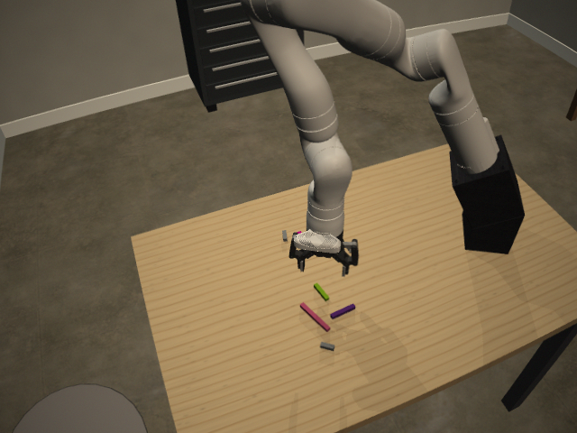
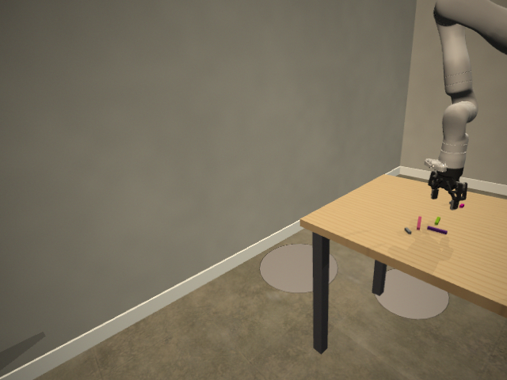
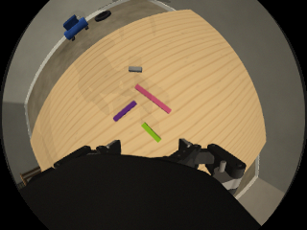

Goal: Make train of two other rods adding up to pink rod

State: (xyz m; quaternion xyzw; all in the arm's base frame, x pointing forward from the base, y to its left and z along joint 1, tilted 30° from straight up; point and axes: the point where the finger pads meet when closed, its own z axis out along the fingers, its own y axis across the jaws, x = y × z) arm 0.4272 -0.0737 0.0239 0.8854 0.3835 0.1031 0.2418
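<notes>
Right now the magenta rod is 6 cm behind my hand, 17 cm to the right of it and 7 cm below it. From my hand the other things lie so: lime rod 1 cm ahead, 7 cm below; then purple rod 8 cm to the left, 7 cm below; then pink rod 6 cm ahead, 5 cm to the left, 7 cm below.
</notes>
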